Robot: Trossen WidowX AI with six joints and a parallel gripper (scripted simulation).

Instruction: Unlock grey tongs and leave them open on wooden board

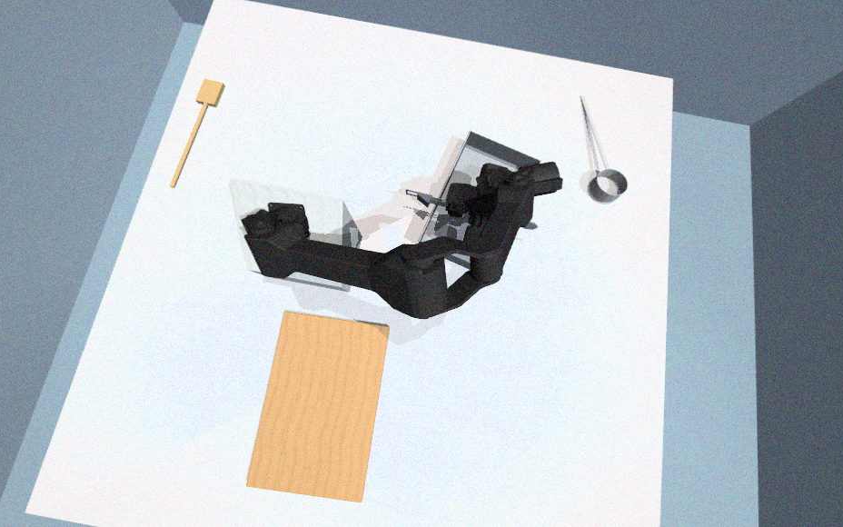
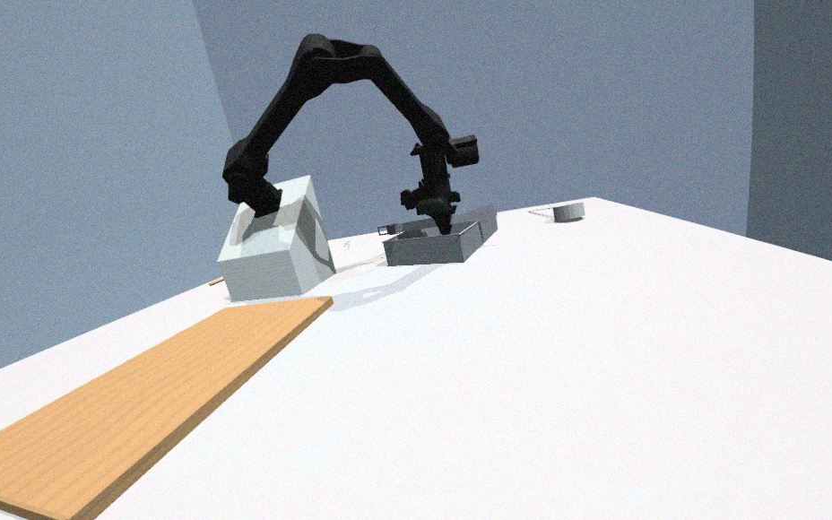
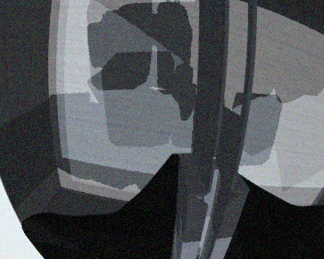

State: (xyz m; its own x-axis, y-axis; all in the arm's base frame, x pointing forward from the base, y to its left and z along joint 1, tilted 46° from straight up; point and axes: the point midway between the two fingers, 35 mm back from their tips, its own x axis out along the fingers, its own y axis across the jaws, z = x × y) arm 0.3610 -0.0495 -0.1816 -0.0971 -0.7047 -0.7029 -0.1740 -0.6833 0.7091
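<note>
Now: the roasting tin 40 mm to the left of my gripper tip. Also, from my gripper tip: wooden board 440 mm to the right, 310 mm behind, 20 mm below; yellow lock piece 80 mm behind, 40 mm above, 20 mm to the left.
</note>
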